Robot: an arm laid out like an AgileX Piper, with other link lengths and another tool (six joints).
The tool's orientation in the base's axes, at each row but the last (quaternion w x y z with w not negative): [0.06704, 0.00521, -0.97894, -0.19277]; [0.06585, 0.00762, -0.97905, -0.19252]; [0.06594, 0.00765, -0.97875, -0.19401]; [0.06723, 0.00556, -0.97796, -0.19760]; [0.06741, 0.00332, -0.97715, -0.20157]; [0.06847, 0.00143, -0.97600, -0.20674]
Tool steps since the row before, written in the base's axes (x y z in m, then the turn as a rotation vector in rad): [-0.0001, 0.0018, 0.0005, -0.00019, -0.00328, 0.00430]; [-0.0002, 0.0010, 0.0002, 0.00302, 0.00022, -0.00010]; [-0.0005, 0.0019, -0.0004, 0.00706, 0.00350, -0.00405]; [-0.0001, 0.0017, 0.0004, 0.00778, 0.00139, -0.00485]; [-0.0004, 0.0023, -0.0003, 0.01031, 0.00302, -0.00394]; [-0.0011, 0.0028, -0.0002, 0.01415, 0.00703, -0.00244]
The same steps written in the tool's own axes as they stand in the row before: [0.0001, 0.0019, 0.0002, 0.00086, -0.00141, -0.00515]; [0.0002, 0.0010, 0.0002, -0.00301, 0.00020, -0.00022]; [0.0004, 0.0016, 0.0012, -0.00765, 0.00177, 0.00410]; [0.0001, 0.0017, 0.0003, -0.00839, -0.00047, 0.00392]; [0.0003, 0.0020, 0.0012, -0.01083, 0.00143, 0.00340]; [0.0010, 0.0025, 0.0015, -0.01456, 0.00580, 0.00314]
